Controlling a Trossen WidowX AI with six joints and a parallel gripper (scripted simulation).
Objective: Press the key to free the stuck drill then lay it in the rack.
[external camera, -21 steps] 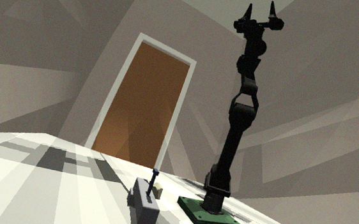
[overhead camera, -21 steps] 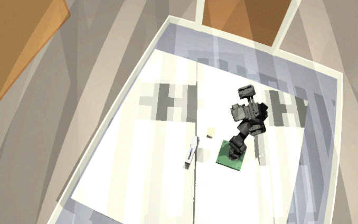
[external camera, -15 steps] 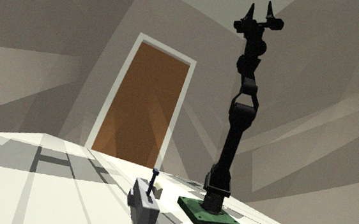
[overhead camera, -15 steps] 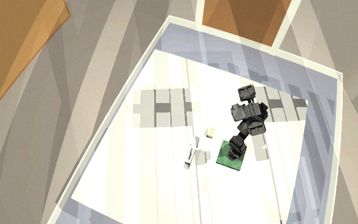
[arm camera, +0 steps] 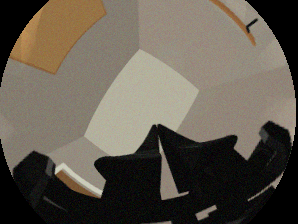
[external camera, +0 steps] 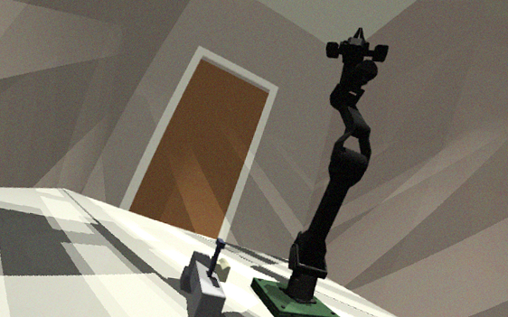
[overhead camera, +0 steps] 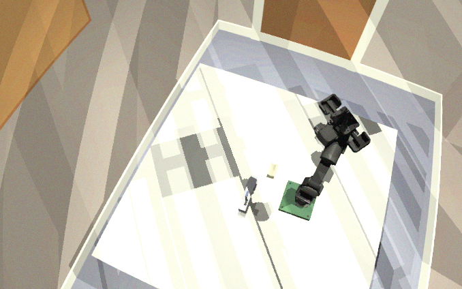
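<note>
My gripper tip is 23 cm short of the key, 1 cm to the right of it and 76 cm above it. Also, from my gripper tip: drill: 22 cm ahead, 5 cm to the right, 80 cm below; then grey block fixture: 22 cm ahead, 3 cm to the right, 81 cm below.
</note>
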